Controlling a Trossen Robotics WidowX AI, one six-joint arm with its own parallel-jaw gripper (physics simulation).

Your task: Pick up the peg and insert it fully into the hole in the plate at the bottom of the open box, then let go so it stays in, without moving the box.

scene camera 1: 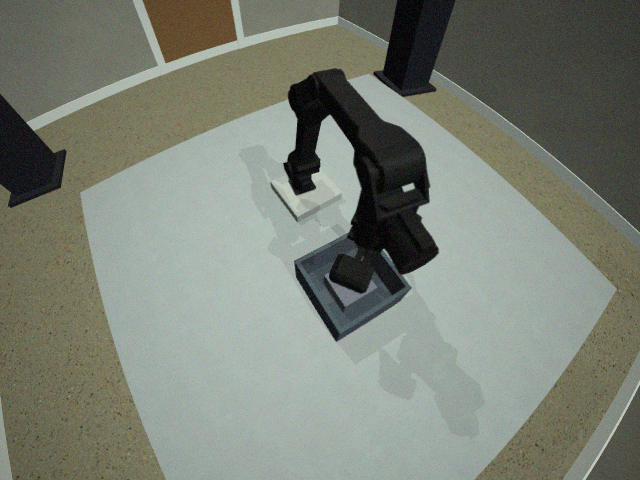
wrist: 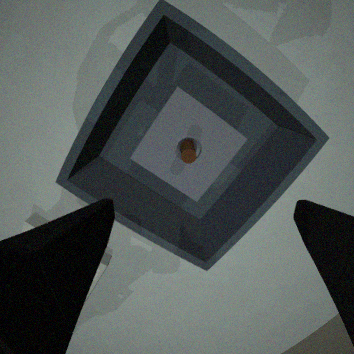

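Where they show: gripper, fingertip midpoint: point(scene camera 1: 359, 258) point(wrist: 206, 209); arm's base, origin of the base link: point(scene camera 1: 302, 184).
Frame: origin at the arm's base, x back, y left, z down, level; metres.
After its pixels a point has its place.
The orange-brown peg point(wrist: 188, 154) {y -0.013, x -0.337, z -0.059 m} stands in the round hole of the pale plate point(scene camera 1: 347, 298) {y -0.040, x -0.371, z -0.029 m} point(wrist: 167, 122) {y 0.019, x -0.342, z -0.029 m}. Its top end faces the camera in the wrist view, with part of the hole's rim around it; how deep it sits I cannot tell. The peg does not show in the scene view, where a finger covers the plate's middle. The plate lies on the floor of the blue-grey open box point(scene camera 1: 372, 313) {y -0.016, x -0.432, z -0.068 m} point(wrist: 250, 175) {y -0.097, x -0.361, z -0.010 m}. My gripper point(scene camera 1: 382, 273) point(wrist: 206, 209) {y -0.017, x -0.342, z -0.160 m} is open and empty, above the box and apart from the peg, its fingers spread wide.
The box walls rise on all sides of the plate. The robot's white base plate point(scene camera 1: 323, 201) {y 0.032, x -0.082, z -0.001 m} lies behind the box in the scene view. Dark pillars point(scene camera 1: 418, 46) point(scene camera 1: 23, 160) stand at the back right and at the left, beyond the pale mat point(scene camera 1: 206, 310) {y -0.360, x -0.252, z 0.029 m}.
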